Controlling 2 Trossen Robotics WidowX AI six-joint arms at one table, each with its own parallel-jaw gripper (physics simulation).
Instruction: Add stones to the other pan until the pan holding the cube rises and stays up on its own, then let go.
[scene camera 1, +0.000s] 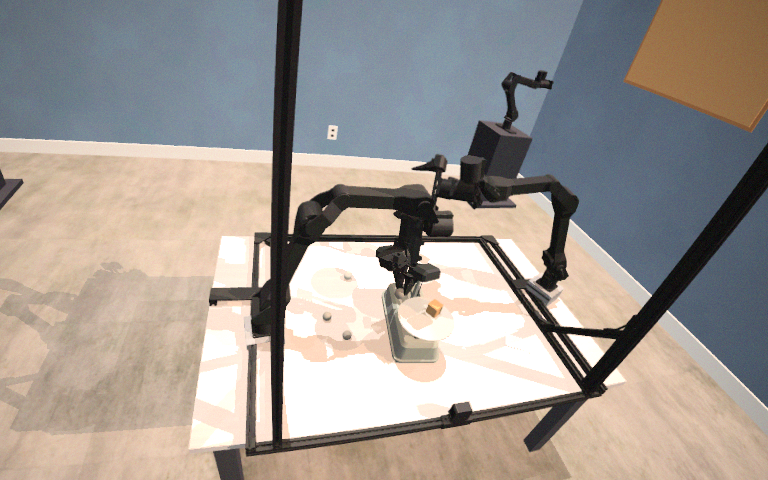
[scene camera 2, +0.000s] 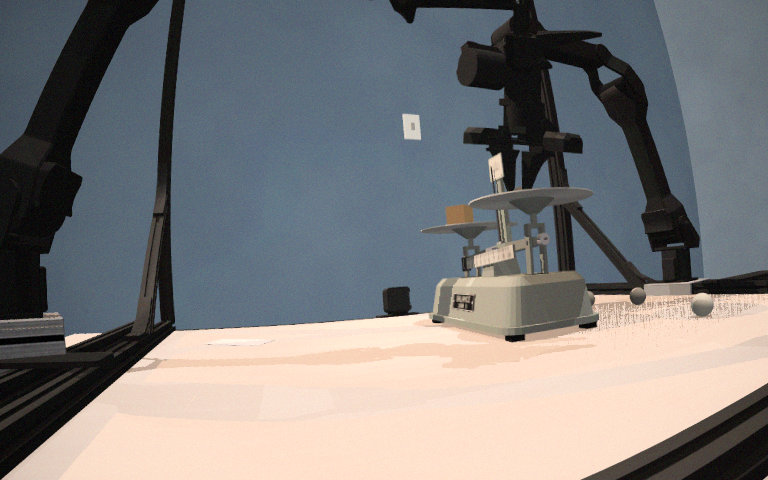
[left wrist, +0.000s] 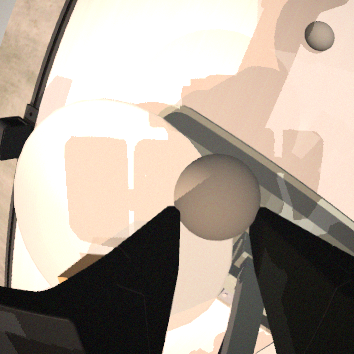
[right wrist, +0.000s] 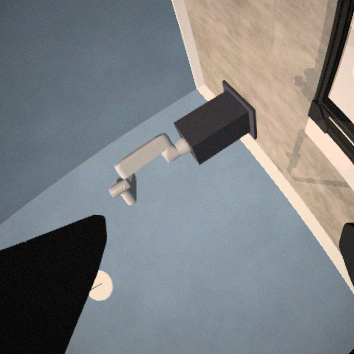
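Seen in the pictures: left gripper, fingertip midpoint: (scene camera 1: 402, 292) (left wrist: 215, 218); right gripper, fingertip midpoint: (scene camera 1: 408, 183) (right wrist: 230, 233); left arm's base, origin of the base link: (scene camera 1: 263, 327) (scene camera 2: 677, 281); right arm's base, origin of the base link: (scene camera 1: 546, 284) (scene camera 2: 8, 317).
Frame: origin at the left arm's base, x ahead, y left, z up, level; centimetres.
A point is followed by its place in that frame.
A grey balance scale (scene camera 1: 411, 350) @[x 36.2, y -17.7, z 2.8 cm] (scene camera 2: 515, 300) @[x 49.2, y 5.2, z 2.2 cm] stands mid-table. An orange cube (scene camera 1: 434, 309) @[x 40.9, y -15.0, z 14.9 cm] (scene camera 2: 459, 214) @[x 43.0, y -12.4, z 13.8 cm] sits on its near pan (scene camera 1: 417, 329) @[x 35.1, y -18.3, z 12.3 cm] (scene camera 2: 439, 229) @[x 44.2, y -16.1, z 12.1 cm], which hangs lower than the other pan (scene camera 2: 563, 192) @[x 43.9, y 8.8, z 13.3 cm]. My left gripper (scene camera 1: 405, 287) @[x 33.8, y -9.0, z 16.4 cm] (scene camera 2: 520, 183) @[x 33.8, y -9.0, z 16.4 cm] (left wrist: 215, 218) @[x 33.8, y -9.0, z 16.4 cm] is shut on a round grey stone (left wrist: 217, 186) @[x 32.4, y -9.2, z 17.6 cm], held just above the scale beside the cube's pan. It hides the other pan in scene camera 1. A corner of the cube (left wrist: 75, 268) @[x 41.0, y -15.2, z 14.2 cm] shows by my left finger. My right gripper (scene camera 1: 430, 178) (right wrist: 230, 233) @[x 44.6, y 19.9, z 32.6 cm] is open and empty, high up at the back, facing the wall.
Three loose stones (scene camera 1: 348, 276) @[x 29.0, y 16.7, z -0.2 cm] (scene camera 1: 327, 315) @[x 17.9, y 0.8, z 0.4 cm] (scene camera 1: 347, 335) @[x 21.6, y -7.3, z 0.2 cm] lie left of the scale, one on a pale round disc (scene camera 1: 327, 286); one stone (left wrist: 319, 36) @[x 22.4, y -6.4, z 0.5 cm] shows in the left wrist view. A black frame (scene camera 1: 525, 305) @[x 87.8, y -6.9, z -1.3 cm] rims the table, with a tall post (scene camera 1: 282, 190) @[x -1.0, y -31.7, z 59.8 cm] at the left.
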